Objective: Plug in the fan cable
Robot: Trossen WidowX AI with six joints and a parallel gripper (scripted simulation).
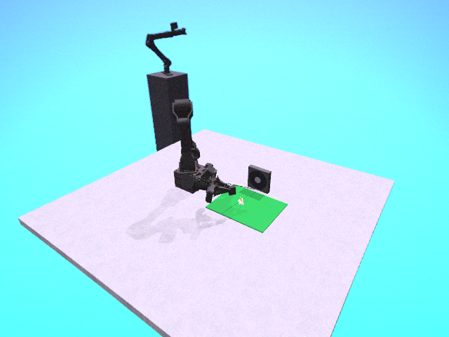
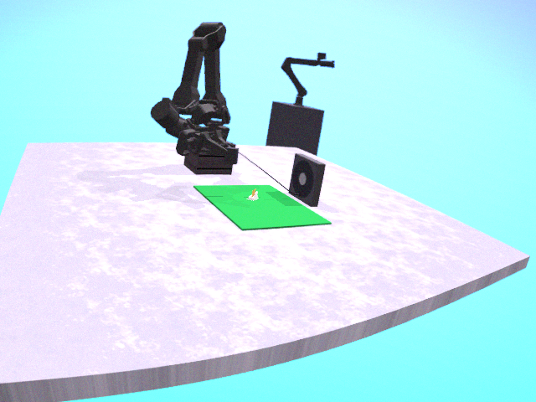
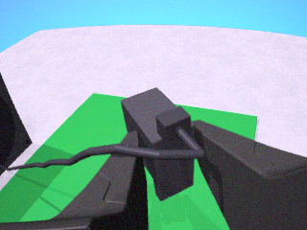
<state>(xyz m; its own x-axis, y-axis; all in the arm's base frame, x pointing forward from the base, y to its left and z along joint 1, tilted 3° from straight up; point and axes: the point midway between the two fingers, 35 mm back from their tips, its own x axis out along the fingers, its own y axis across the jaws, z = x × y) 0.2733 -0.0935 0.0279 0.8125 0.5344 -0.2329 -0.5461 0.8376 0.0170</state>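
Now: the dark fan plug 10 mm below my gripper tip. From my gripper tip the other things lie so: green board 30 mm ahead, 80 mm to the left, 140 mm below; then black fan 230 mm to the left, 70 mm below; then white four-pin fan header 80 mm to the left, 130 mm below.
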